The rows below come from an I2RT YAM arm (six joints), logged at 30 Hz.
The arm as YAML. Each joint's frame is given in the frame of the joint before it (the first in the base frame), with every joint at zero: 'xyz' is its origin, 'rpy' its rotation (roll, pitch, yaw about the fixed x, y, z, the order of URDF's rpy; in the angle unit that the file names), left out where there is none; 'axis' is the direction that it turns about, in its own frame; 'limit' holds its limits. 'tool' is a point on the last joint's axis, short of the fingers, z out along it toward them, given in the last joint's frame.
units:
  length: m
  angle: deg
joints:
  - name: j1
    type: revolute
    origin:
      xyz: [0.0, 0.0, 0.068]
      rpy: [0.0, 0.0, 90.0]
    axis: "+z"
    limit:
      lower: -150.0
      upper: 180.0
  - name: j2
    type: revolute
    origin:
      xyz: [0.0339, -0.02, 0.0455]
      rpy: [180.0, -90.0, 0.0]
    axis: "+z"
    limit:
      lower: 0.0
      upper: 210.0
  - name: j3
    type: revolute
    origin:
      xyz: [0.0, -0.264, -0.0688]
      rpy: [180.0, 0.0, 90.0]
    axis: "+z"
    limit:
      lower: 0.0
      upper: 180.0
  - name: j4
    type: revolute
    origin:
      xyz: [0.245, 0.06, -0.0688]
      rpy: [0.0, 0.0, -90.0]
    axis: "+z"
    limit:
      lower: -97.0
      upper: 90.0
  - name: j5
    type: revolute
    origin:
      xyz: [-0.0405, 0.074, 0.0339]
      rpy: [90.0, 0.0, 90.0]
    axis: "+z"
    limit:
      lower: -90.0
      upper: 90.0
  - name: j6
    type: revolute
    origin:
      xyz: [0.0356, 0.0, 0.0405]
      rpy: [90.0, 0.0, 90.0]
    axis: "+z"
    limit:
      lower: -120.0
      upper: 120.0
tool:
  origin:
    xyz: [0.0, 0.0, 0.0]
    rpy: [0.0, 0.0, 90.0]
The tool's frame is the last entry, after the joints.
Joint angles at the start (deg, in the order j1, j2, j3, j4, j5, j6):
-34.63, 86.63, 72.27, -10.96, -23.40, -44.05
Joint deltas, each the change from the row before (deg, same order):
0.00, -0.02, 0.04, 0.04, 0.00, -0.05
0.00, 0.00, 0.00, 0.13, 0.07, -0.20
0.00, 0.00, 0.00, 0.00, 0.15, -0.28
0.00, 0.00, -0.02, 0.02, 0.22, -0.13
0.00, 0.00, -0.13, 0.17, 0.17, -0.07
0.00, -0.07, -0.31, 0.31, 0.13, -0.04
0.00, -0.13, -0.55, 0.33, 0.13, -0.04
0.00, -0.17, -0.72, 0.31, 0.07, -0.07
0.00, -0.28, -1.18, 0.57, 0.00, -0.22
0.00, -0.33, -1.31, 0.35, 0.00, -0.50
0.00, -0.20, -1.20, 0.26, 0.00, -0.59
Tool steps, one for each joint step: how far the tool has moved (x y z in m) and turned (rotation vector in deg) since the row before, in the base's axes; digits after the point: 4 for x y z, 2 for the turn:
0.0000, 0.0000, 0.0004, -0.10, -0.08, 0.02
0.0001, -0.0001, 0.0002, -0.28, -0.06, 0.01
0.0000, -0.0001, 0.0000, -0.31, 0.08, -0.03
0.0000, -0.0001, -0.0001, -0.19, 0.07, -0.15
0.0000, -0.0001, -0.0005, -0.15, 0.02, -0.13
-0.0003, 0.0001, -0.0010, -0.12, -0.02, -0.10
-0.0006, 0.0003, -0.0021, -0.03, 0.11, -0.10
-0.0009, 0.0005, -0.0029, 0.05, 0.23, -0.04
-0.0014, 0.0010, -0.0046, -0.01, 0.31, 0.09
-0.0019, 0.0013, -0.0055, -0.09, 0.60, 0.20
-0.0015, 0.0011, -0.0057, -0.11, 0.70, 0.24

